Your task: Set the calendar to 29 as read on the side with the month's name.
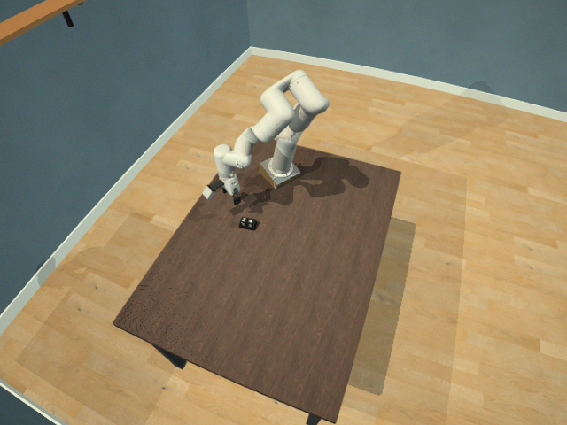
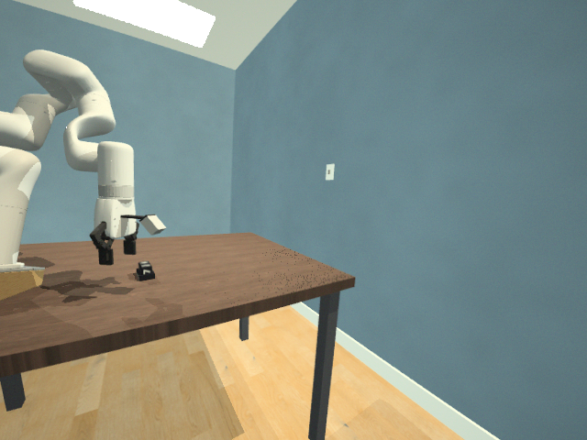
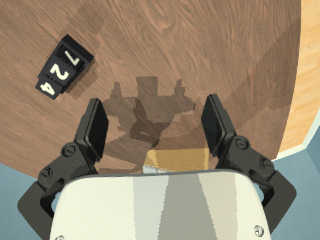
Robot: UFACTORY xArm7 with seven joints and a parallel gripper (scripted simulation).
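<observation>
My hand is 11 cm to the right of the black tray, 9 cm above it and 5 cm short of it.
</observation>
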